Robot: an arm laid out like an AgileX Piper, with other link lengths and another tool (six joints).
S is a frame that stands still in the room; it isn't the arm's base.
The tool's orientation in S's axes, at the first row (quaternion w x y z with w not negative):
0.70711 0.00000 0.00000 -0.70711
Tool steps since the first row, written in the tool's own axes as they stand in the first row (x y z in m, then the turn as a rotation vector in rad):
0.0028 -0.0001 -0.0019 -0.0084 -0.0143 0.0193
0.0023 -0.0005 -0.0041 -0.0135 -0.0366 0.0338
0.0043 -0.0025 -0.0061 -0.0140 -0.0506 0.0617
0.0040 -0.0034 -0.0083 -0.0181 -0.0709 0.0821
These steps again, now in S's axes. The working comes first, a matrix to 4 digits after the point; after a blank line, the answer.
The tool's axes in the first row as the columns of a matrix, in S's axes (used below as rounded here):
0.0000 1.0000 0.0000
-1.0000 0.0000 0.0000
0.0000 0.0000 1.0000

-0.0001 -0.0028 -0.0019 -0.0143 0.0084 0.0193
-0.0005 -0.0023 -0.0041 -0.0366 0.0135 0.0338
-0.0025 -0.0043 -0.0061 -0.0506 0.0140 0.0617
-0.0034 -0.0040 -0.0083 -0.0709 0.0181 0.0821

